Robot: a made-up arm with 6 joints.
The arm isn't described. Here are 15 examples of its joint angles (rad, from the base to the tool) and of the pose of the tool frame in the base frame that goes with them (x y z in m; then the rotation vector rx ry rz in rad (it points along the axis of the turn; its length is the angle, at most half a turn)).
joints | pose
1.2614 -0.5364 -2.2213 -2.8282 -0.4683 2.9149 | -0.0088 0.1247 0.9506 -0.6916 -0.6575 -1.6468
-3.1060 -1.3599 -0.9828 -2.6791 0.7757 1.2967 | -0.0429 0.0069 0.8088 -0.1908 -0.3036 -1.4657
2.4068 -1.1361 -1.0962 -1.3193 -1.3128 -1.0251 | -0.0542 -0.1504 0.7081 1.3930 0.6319 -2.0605
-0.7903 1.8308 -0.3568 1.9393 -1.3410 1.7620 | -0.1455 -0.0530 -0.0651 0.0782 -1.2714 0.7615
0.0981 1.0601 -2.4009 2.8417 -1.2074 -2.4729 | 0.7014 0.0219 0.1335 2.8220 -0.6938 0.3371
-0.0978 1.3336 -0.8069 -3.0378 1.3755 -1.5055 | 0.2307 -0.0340 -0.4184 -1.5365 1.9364 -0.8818
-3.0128 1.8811 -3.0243 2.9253 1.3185 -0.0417 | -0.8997 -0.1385 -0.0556 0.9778 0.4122 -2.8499
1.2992 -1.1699 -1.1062 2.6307 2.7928 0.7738 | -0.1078 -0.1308 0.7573 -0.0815 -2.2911 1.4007
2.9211 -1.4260 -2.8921 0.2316 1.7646 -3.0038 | 0.7620 -0.2057 0.5165 -0.9378 -0.1909 2.9339
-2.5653 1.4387 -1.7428 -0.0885 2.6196 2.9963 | -0.3478 -0.2099 -0.2366 -1.0229 -0.4000 -2.4223
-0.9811 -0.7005 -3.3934 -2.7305 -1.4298 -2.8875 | -0.2010 0.4039 0.6989 0.8055 0.0553 2.4715
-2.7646 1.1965 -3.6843 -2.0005 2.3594 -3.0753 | -0.4827 -0.0301 0.6709 -1.5037 1.2944 0.3709
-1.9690 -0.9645 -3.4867 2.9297 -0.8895 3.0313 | 0.2236 0.6215 0.5834 -0.4184 0.2301 0.9461
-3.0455 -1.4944 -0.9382 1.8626 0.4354 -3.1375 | -0.0027 0.0356 0.7750 0.6983 -0.2012 -0.9826
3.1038 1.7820 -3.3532 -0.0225 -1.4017 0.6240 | -0.6834 0.0225 0.2806 -0.0341 -0.1692 0.5829
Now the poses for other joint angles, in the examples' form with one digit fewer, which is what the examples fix.
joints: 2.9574 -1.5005 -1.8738 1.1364 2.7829 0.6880
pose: 0.422 -0.209 0.593 0.402 -2.636 0.259
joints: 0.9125 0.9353 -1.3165 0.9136 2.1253 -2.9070
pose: 0.191 0.460 -0.119 0.133 -1.264 0.045
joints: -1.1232 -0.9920 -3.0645 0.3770 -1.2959 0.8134
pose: -0.354 0.607 0.443 1.545 -2.062 -1.361
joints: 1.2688 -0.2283 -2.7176 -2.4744 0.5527 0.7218
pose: -0.005 0.022 1.124 0.437 -0.352 2.575
